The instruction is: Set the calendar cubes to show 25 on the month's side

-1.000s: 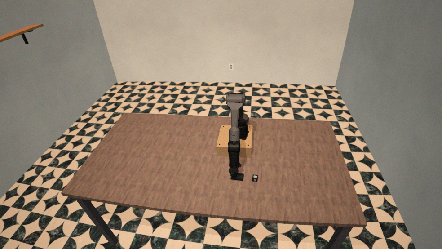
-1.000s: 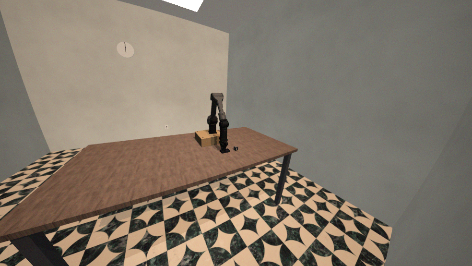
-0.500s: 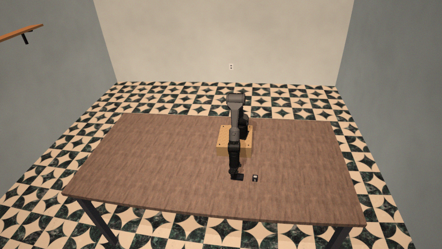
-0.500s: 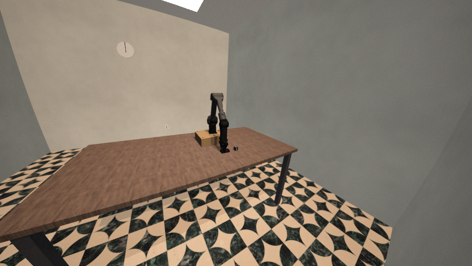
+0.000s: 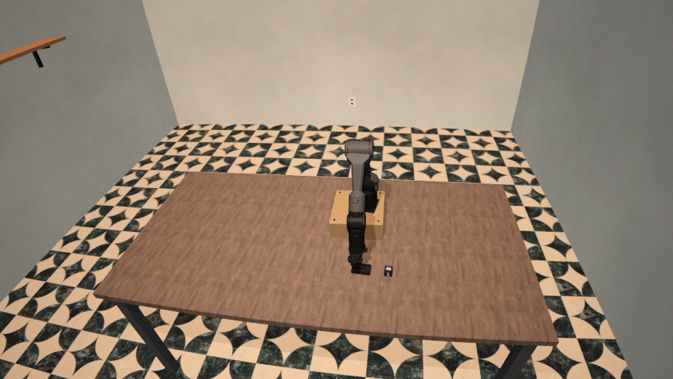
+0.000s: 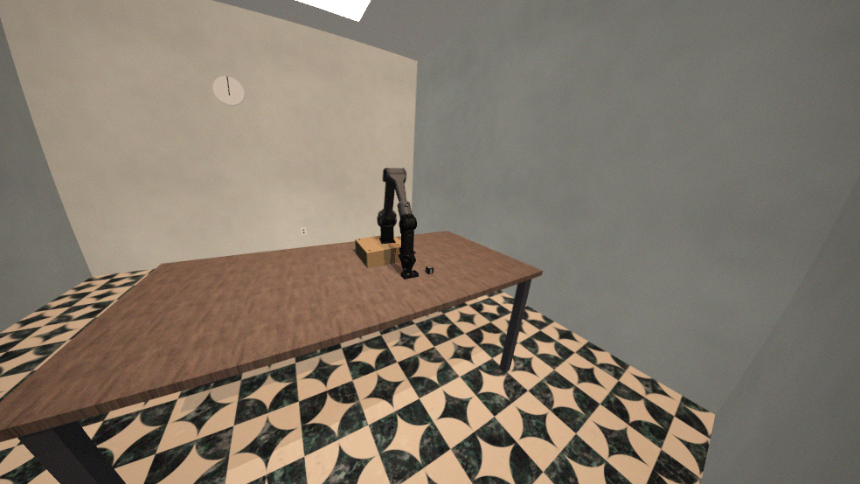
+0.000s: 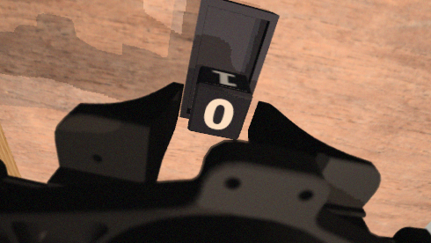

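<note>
The dark cube lies 1 cm below my hand. Round my hand: tray: 2 cm to the left, 3 cm below.
</note>
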